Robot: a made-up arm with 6 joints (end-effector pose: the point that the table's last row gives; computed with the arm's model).
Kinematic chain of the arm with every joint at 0, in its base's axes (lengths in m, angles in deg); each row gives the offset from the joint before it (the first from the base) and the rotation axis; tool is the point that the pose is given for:
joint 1: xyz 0 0 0.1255 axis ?
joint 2: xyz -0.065 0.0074 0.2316 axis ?
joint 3: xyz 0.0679 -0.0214 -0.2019 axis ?
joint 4: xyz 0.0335 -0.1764 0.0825 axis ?
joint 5: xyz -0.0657 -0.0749 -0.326 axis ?
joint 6: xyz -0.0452 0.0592 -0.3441 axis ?
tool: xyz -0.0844 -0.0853 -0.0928
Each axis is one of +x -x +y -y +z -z.
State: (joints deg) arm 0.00 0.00 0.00 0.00 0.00 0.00
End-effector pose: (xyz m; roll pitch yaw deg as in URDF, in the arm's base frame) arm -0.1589 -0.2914 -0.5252 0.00 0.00 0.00
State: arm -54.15 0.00 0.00 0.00 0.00 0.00
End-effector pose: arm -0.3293 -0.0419 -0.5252 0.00 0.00 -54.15
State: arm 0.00 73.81 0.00 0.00 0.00 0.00
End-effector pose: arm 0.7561 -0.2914 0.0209 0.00 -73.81 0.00
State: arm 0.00 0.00 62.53 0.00 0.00 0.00
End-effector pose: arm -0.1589 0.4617 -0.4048 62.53 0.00 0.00
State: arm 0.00 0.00 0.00 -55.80 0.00 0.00
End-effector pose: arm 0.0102 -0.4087 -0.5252 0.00 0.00 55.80
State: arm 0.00 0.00 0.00 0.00 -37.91 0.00
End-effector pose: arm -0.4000 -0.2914 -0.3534 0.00 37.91 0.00
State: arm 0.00 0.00 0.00 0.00 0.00 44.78
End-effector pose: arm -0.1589 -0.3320 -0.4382 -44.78 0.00 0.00
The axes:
joint 1: +z
joint 2: -y
joint 3: +x
joint 4: -z
joint 5: -y
joint 6: -x

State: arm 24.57 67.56 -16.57 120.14 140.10 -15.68
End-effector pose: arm 0.1181 -0.3990 0.2187 108.59 -31.23 131.31
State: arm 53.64 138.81 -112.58 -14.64 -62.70 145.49
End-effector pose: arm 0.1096 -0.0659 0.1280 -114.87 -6.66 -65.80
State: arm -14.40 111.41 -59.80 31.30 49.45 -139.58
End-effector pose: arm 0.0402 -0.5906 0.7171 -91.91 -15.73 135.22
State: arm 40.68 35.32 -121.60 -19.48 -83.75 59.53
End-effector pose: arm -0.3565 -0.1890 0.4313 -132.18 -27.33 -62.30
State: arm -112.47 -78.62 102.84 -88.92 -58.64 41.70
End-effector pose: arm 0.6822 0.5151 -0.0171 41.02 -7.35 -66.18
